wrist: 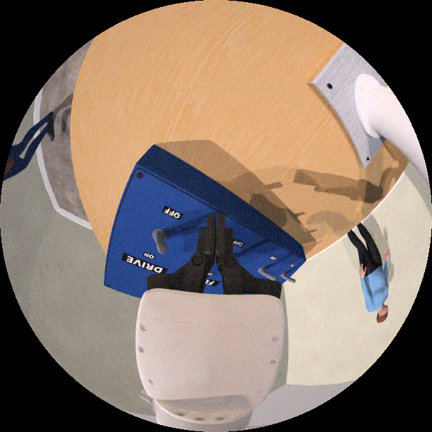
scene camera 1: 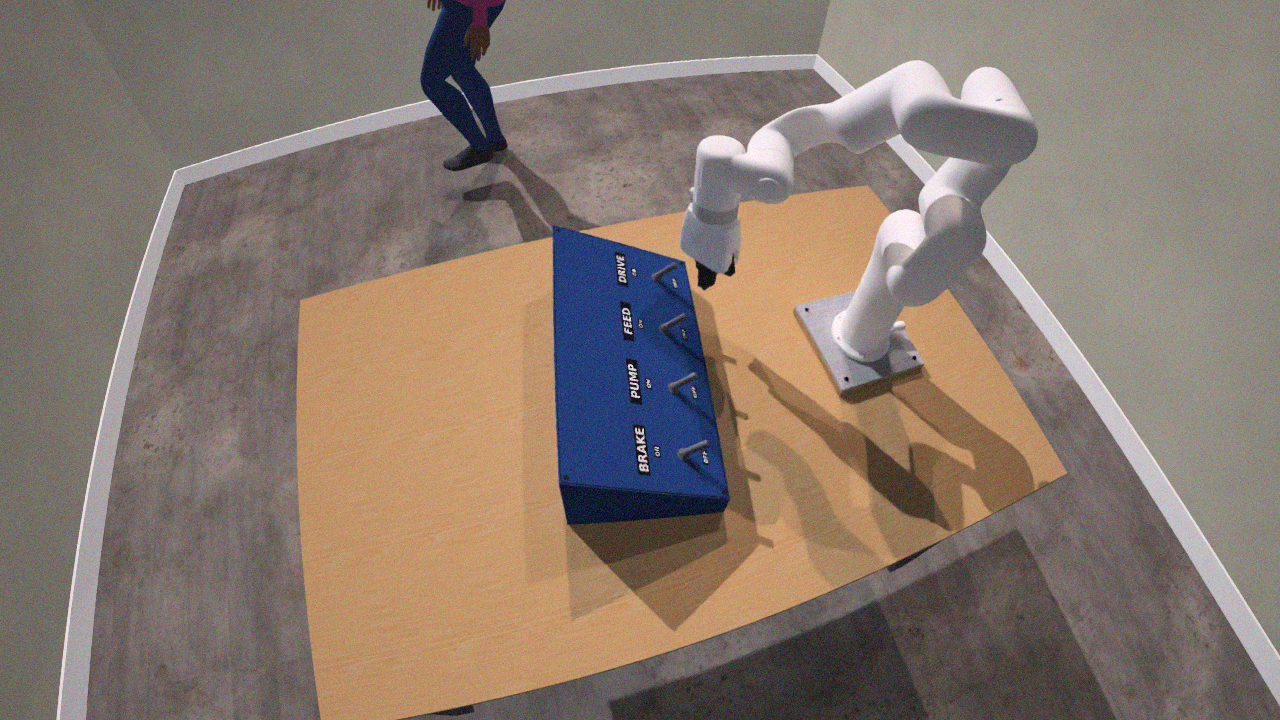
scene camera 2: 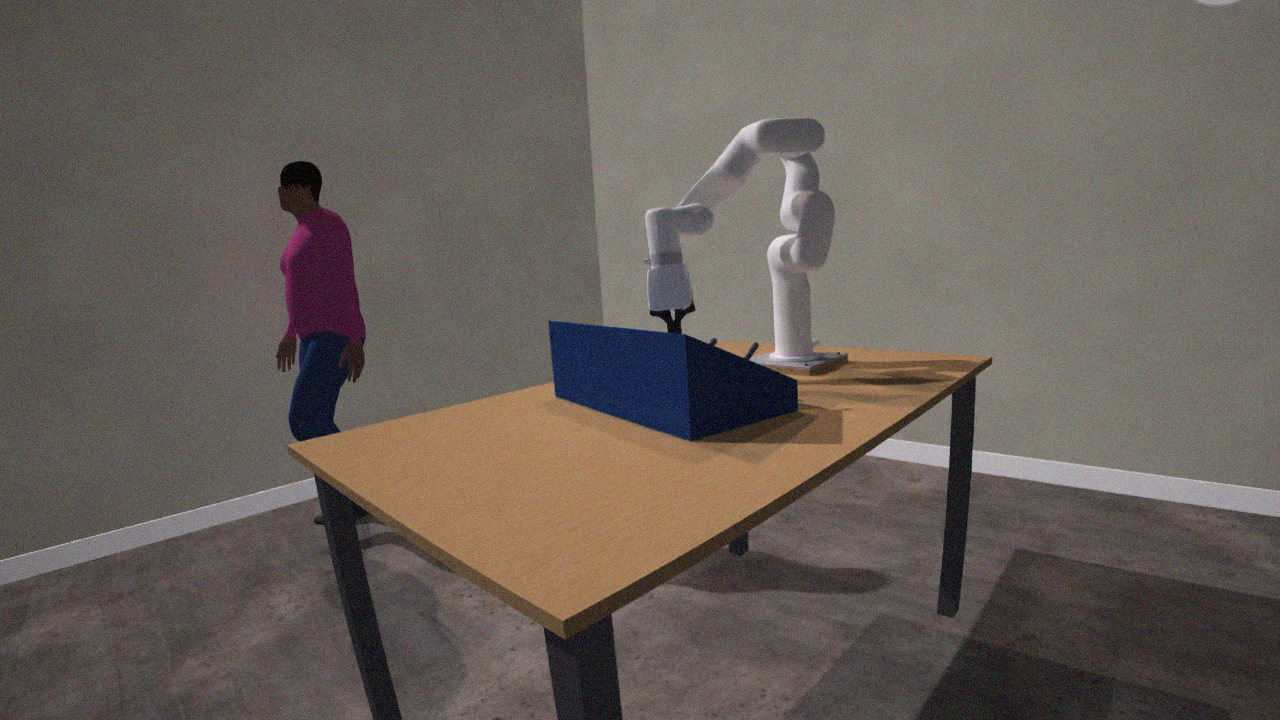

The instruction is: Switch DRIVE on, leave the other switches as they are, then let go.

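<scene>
The blue switch panel stands on the table with a sloped face. The DRIVE lever is at the panel's far end in scene camera 1 and leans toward its OFF label. The FEED lever, PUMP lever and BRAKE lever lean toward OFF too. My gripper is shut and empty. It is near the DRIVE lever, on the OFF side, apart from it. In the wrist view its fingers hide the FEED lever; in scene camera 2 the panel hides the fingertips.
The wooden table carries the panel and the arm's metal base plate. A person in a pink top is beyond the table. A person in a blue top shows in the wrist view.
</scene>
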